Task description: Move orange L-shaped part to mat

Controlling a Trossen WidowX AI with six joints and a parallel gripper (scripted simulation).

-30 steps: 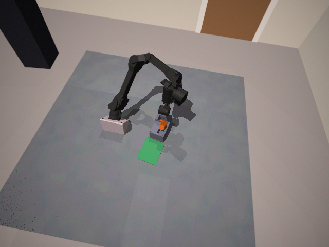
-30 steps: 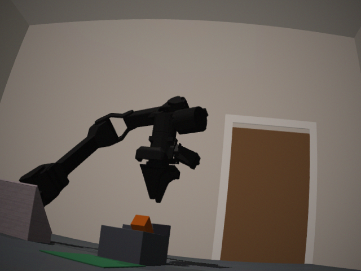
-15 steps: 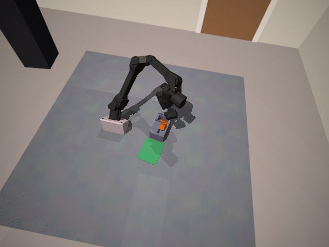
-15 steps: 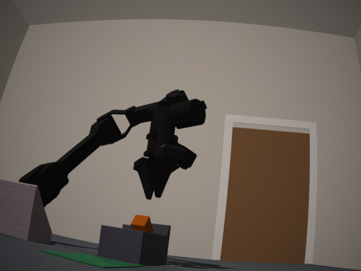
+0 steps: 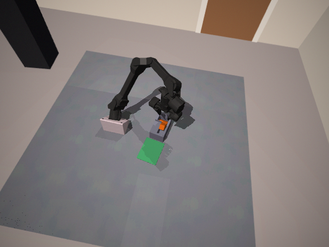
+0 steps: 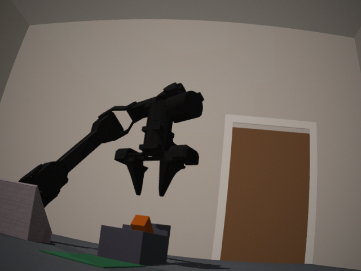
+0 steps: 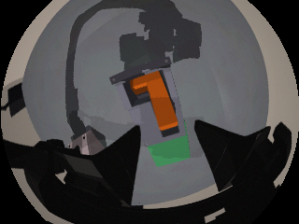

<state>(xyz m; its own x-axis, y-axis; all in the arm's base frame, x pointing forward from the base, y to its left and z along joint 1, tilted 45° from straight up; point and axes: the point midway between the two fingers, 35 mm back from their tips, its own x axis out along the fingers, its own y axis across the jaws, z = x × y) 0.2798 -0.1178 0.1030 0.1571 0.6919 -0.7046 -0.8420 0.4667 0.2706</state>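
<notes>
Now: gripper tip 10 mm past the orange L-shaped part, 20 mm to the right of it and 100 mm above it. The rest, counted from my gripper tip: green mat 60 mm behind, 150 mm to the right, 160 mm below.
</notes>
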